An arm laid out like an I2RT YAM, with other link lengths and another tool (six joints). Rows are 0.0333 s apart.
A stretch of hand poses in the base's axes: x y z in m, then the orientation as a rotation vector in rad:
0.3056, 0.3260, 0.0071, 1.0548, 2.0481, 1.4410
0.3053, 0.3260, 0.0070, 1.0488, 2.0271, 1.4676
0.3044, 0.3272, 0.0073, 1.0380, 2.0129, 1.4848
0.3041, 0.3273, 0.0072, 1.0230, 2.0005, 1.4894
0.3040, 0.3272, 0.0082, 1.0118, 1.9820, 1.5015
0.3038, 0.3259, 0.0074, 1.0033, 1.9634, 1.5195
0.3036, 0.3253, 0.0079, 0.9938, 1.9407, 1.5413
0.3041, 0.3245, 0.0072, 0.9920, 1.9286, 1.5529
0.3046, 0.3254, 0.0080, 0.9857, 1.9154, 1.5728
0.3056, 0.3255, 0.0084, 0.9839, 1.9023, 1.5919
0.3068, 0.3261, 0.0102, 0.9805, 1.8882, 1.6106
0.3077, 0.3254, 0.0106, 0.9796, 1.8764, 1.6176
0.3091, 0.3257, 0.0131, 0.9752, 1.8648, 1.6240
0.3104, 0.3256, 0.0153, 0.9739, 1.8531, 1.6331
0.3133, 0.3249, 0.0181, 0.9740, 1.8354, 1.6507
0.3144, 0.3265, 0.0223, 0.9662, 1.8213, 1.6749
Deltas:
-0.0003, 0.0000, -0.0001, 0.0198, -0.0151, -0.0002
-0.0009, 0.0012, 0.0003, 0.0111, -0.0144, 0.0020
-0.0003, 0.0001, -0.0001, 0.0009, -0.0168, -0.0005
-0.0001, -0.0001, 0.0010, 0.0082, -0.0176, -0.0023
-0.0002, -0.0013, -0.0008, 0.0133, -0.0154, -0.0007
-0.0002, -0.0006, 0.0005, 0.0165, -0.0181, -0.0011
0.0005, -0.0008, -0.0007, 0.0098, -0.0075, -0.0016
0.0005, 0.0009, 0.0008, 0.0145, -0.0102, 0.0031
0.0010, 0.0001, 0.0004, 0.0153, -0.0072, 0.0014
0.0012, 0.0006, 0.0018, 0.0148, -0.0088, 0.0012
0.0009, -0.0007, 0.0004, 0.0071, -0.0068, -0.0036
0.0014, 0.0003, 0.0025, 0.0057, -0.0090, -0.0027
0.0013, -0.0001, 0.0022, 0.0084, -0.0068, -0.0024
0.0029, -0.0007, 0.0028, 0.0160, -0.0084, -0.0023
0.0011, 0.0016, 0.0042, 0.0175, -0.0108, 0.0058

